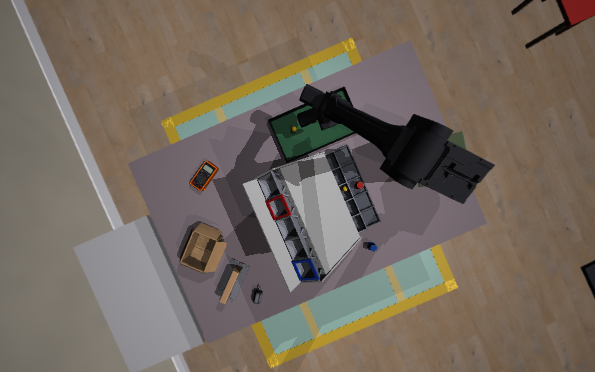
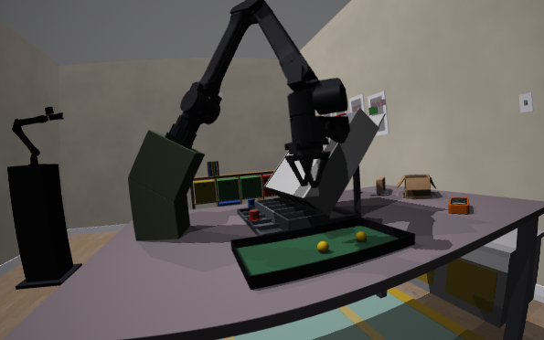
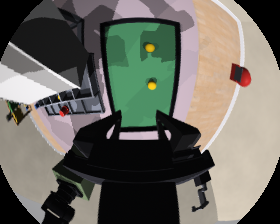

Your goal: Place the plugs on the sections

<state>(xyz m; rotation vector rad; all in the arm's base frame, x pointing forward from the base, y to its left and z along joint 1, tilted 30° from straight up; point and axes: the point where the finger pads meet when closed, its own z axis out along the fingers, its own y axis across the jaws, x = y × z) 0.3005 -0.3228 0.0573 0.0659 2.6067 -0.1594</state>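
Right now the green tray is 15 cm below my hand, 2 cm to the right of it and 2 cm ahead of it. The rest, counted from my hand: orange multimeter (57 cm ahead, 14 cm below, 3 cm to the right); cardboard box (71 cm ahead, 26 cm to the left, 11 cm below); sloped grey cover (31 cm to the left, 15 cm ahead, 5 cm above).
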